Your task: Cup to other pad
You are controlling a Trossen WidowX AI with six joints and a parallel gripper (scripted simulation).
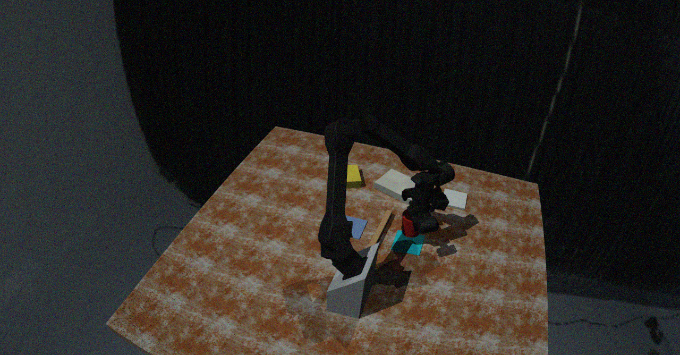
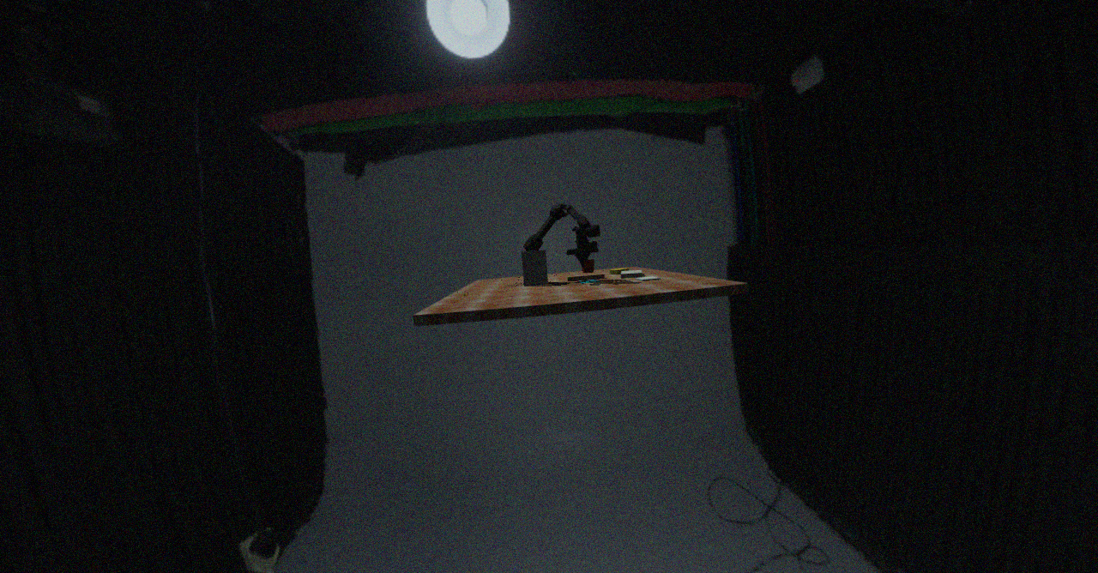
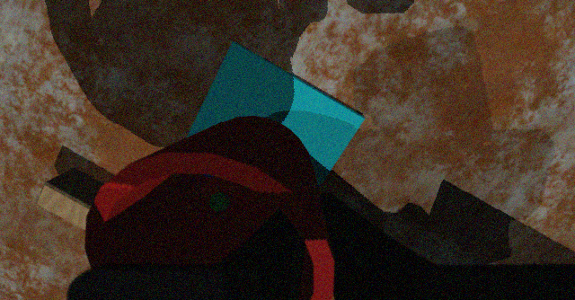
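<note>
Right now the green marble is 3 cm ahead of my gripper tip, 3 cm to the left of it and 2 cm below it. Round my gripper tip: wooden bar 3 cm ahead, 12 cm to the left, 8 cm below; then cyan pad 2 cm ahead, 1 cm to the left, 9 cm below; then red cup 3 cm ahead, 1 cm to the left.
</note>
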